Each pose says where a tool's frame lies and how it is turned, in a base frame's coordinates. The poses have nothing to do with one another.
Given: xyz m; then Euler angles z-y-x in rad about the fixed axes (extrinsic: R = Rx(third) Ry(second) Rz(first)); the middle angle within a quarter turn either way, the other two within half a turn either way.
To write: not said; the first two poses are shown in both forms.
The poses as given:
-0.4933 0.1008 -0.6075 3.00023 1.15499 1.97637
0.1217 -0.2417 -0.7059 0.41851 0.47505 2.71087
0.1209 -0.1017 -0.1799 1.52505 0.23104 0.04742
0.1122 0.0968 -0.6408 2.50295 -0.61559 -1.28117
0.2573 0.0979 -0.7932 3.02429 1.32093 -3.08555
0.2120 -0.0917 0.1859 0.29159 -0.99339 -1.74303
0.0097 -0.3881 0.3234 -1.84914 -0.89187 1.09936
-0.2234 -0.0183 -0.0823 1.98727 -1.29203 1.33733
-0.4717 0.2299 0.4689 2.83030 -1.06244 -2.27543
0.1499 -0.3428 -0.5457 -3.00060 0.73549 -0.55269
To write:
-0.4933 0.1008 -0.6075 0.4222 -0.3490 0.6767 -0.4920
0.1217 -0.2417 -0.7059 0.1554 0.9392 -0.1480 0.2680
0.1209 -0.1017 -0.1799 0.7162 0.0966 0.0671 0.6879
0.1122 0.0968 -0.6408 0.0679 -0.4094 0.4645 0.7823
0.2573 0.0979 -0.7932 0.6135 -0.0291 0.7890 -0.0139
0.2120 -0.0917 0.1859 0.5069 -0.7102 -0.2057 0.4430
0.0097 -0.3881 0.3234 0.2834 0.5774 0.1548 -0.7499
-0.2234 -0.0183 -0.0823 0.6546 -0.1257 -0.6726 0.3214
-0.4717 0.2299 0.4689 0.3982 0.3313 -0.7402 -0.4287
0.1499 -0.3428 -0.5457 0.0346 0.3629 0.2296 0.9024

